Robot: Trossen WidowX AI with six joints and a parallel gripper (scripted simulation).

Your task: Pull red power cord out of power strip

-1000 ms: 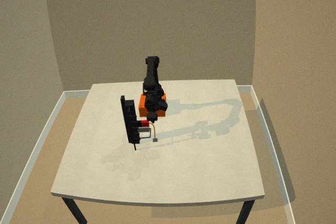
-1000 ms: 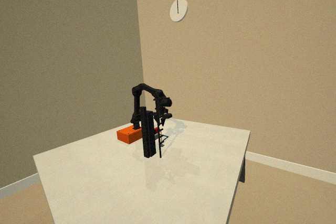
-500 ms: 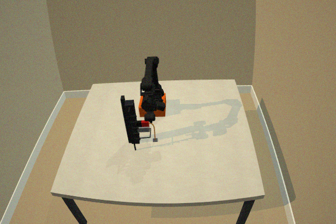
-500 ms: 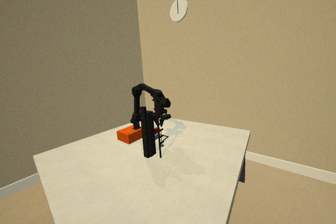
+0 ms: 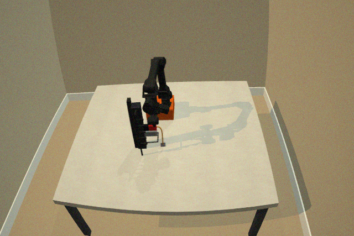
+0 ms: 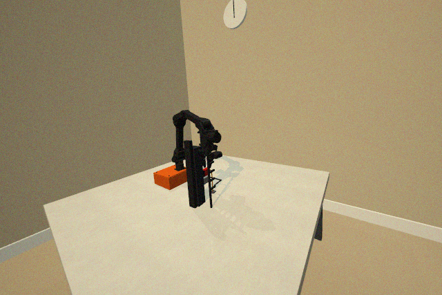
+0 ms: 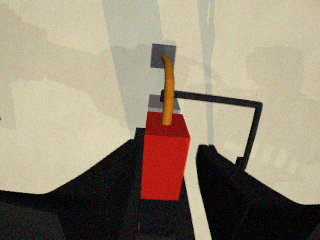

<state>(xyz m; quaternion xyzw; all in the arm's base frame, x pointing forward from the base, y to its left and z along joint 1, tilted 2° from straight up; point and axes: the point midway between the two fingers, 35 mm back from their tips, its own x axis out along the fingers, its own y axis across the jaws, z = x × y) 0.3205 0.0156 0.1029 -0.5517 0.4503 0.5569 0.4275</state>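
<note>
Right now my gripper tip is 3 cm to the left of the red plug, 1 cm short of it and 1 cm above it. Round my gripper tip: black rod (11 cm ahead, 7 cm to the right, 1 cm below).
</note>
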